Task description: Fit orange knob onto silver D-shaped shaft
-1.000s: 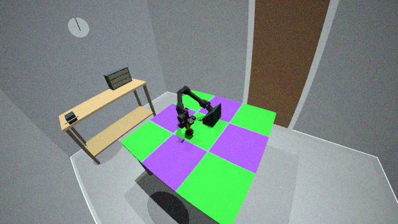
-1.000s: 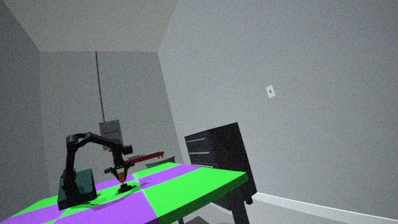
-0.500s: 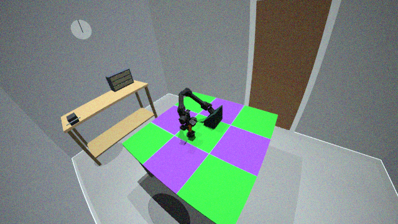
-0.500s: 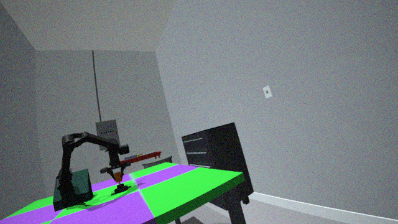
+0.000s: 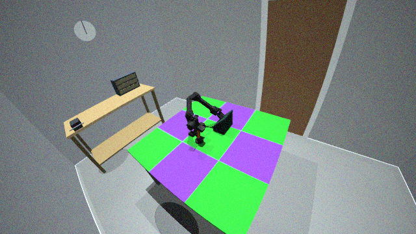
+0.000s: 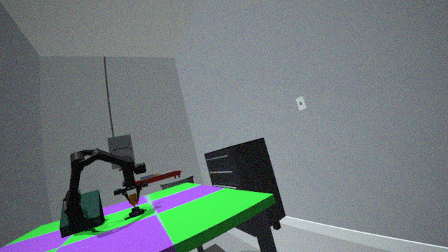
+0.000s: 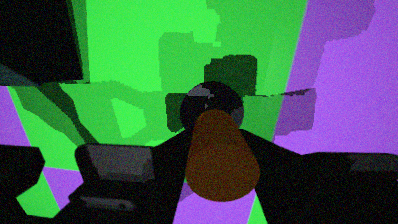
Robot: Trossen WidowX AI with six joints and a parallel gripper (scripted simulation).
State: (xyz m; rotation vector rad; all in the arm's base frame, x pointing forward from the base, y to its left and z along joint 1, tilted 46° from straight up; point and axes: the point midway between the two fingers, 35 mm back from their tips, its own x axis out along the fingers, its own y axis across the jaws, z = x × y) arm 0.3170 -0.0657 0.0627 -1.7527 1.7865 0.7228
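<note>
Right now my gripper tip is 3 cm below the orange knob. Also, from my gripper tip: pedestal 4 cm below.
</note>
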